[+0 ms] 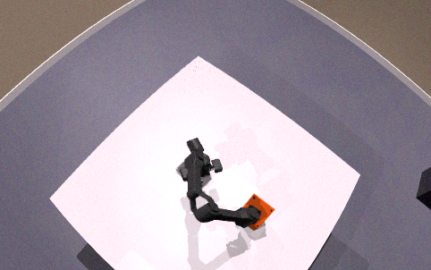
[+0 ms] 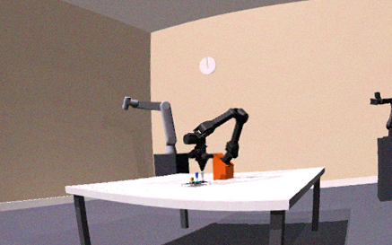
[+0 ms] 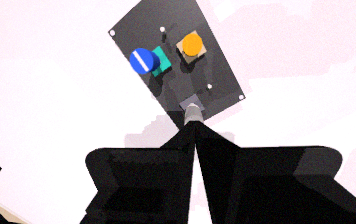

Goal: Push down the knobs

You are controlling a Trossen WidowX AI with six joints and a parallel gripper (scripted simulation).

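My gripper tip is now 70 mm short of the blue knob and 10 mm above it.
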